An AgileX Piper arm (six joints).
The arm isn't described. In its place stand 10 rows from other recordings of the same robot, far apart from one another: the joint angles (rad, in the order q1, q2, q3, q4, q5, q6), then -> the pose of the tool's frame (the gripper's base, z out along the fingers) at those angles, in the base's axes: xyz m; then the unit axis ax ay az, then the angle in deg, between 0 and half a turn.
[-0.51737 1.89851 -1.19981 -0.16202 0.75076 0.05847] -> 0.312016 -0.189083 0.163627 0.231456 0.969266 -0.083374 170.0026
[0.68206 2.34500 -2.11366 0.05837 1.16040 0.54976] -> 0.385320 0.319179 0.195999 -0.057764 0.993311 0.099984 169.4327
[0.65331 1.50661 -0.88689 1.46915 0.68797 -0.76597] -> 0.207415 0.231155 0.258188 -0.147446 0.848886 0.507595 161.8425
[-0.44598 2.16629 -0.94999 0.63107 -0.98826 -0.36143] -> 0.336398 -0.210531 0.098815 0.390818 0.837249 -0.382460 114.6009
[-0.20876 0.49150 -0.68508 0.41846 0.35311 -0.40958] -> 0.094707 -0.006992 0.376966 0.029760 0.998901 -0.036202 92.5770
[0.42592 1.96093 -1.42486 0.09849 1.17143 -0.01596] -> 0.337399 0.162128 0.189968 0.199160 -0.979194 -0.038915 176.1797
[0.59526 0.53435 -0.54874 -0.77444 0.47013 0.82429] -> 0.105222 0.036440 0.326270 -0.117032 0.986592 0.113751 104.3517
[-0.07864 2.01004 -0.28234 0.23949 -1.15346 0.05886] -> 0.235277 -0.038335 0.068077 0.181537 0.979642 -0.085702 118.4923
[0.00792 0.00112 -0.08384 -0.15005 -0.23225 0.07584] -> 0.044815 0.003486 0.261391 -0.064949 0.997445 -0.029755 67.1494
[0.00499 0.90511 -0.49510 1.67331 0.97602 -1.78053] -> 0.151159 0.075732 0.301399 -0.379323 0.820908 0.426878 109.9924
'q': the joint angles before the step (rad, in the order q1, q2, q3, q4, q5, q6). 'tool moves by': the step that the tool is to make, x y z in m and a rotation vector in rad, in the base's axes. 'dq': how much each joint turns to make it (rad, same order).
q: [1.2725, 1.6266, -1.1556, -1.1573, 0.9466, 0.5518]
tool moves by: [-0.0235, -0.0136, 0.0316, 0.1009, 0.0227, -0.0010]
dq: [0.0593, -0.1073, -0.0039, 0.0656, 0.0458, -0.0002]
